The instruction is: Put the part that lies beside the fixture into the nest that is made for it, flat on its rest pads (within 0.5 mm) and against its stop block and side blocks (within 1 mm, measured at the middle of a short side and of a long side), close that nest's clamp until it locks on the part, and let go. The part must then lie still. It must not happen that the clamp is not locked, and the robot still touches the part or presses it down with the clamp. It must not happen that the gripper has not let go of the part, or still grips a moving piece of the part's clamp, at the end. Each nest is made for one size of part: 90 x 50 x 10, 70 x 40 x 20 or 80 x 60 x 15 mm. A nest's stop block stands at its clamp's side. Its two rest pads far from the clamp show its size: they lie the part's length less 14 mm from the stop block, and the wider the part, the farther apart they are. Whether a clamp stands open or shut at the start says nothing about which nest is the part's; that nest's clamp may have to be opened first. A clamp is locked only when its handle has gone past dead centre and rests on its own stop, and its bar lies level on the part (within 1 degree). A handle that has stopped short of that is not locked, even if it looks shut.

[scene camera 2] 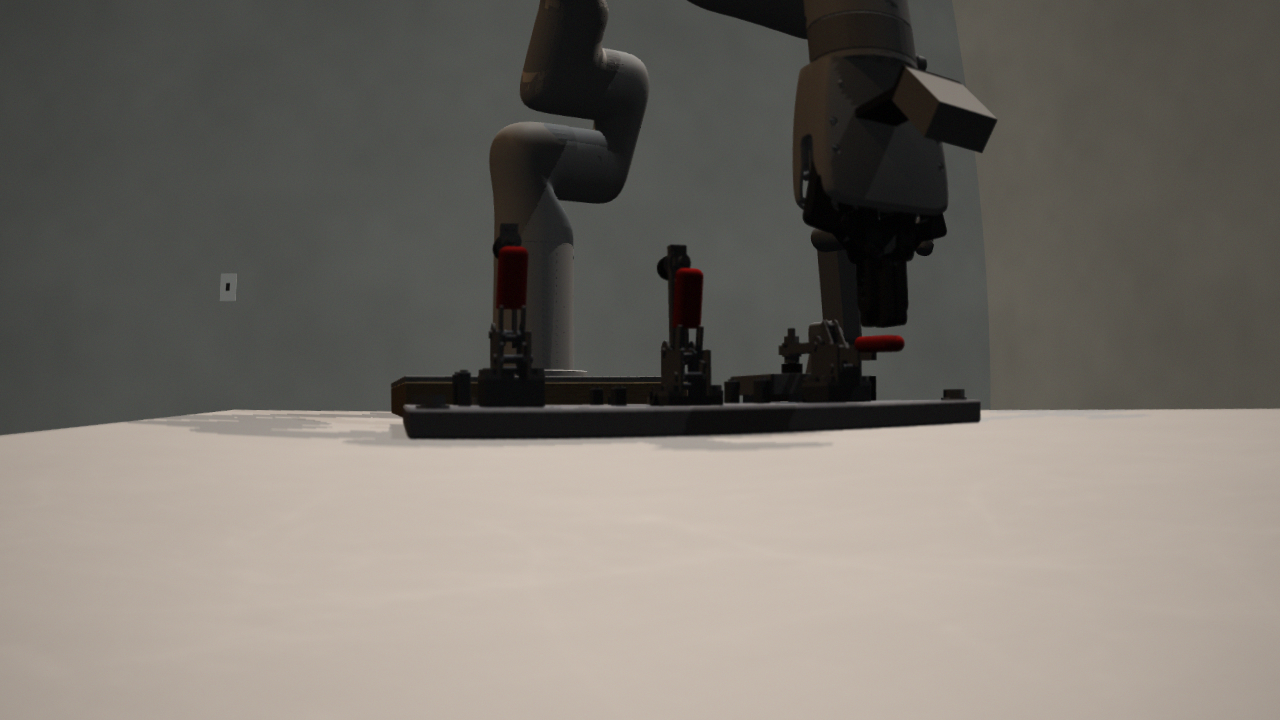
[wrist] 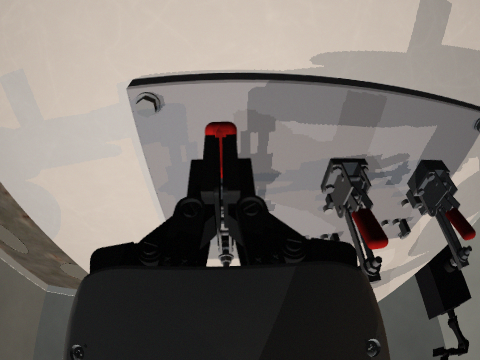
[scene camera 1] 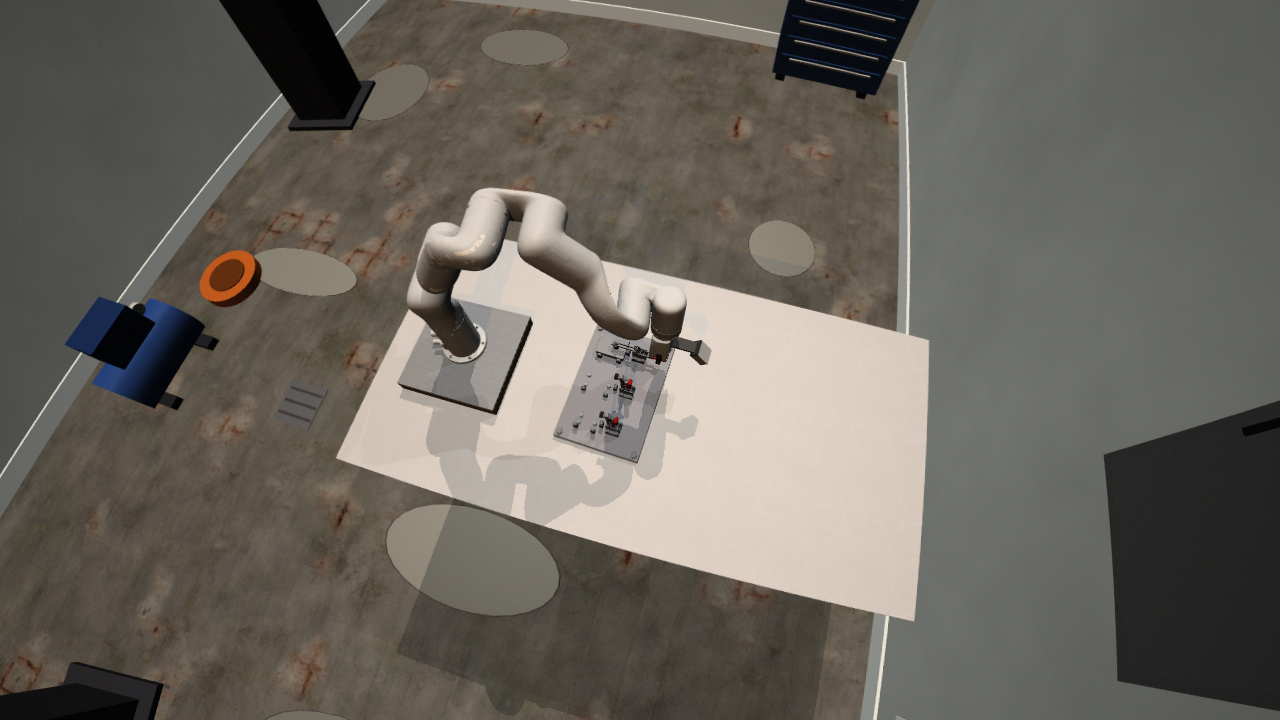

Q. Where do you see a grey fixture plate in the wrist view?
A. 290, 125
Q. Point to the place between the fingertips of my gripper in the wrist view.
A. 221, 155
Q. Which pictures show my gripper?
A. Scene camera 2, the wrist view and scene camera 1: all of them.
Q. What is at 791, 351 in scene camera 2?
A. A clamp bar.
